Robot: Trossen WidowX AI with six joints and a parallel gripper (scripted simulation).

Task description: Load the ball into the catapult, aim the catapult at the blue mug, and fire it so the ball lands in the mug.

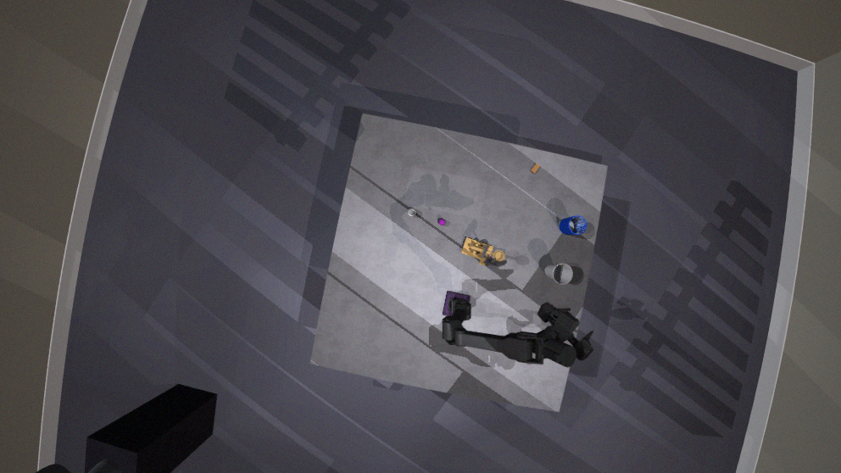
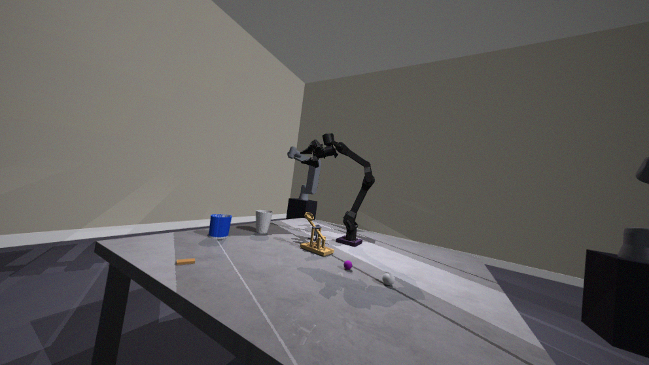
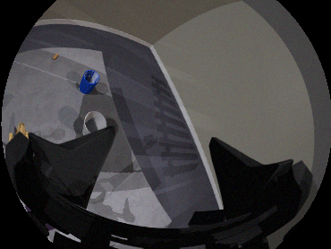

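The wooden catapult is 380 mm below my gripper tip, 250 mm to the left of it and 150 mm ahead of it. Round my gripper tip: blue mug: 430 mm below, 370 mm ahead, 150 mm to the right; purple ball: 470 mm to the left, 440 mm below, 280 mm ahead; white cup: 430 mm below, 130 mm ahead, 110 mm to the right.
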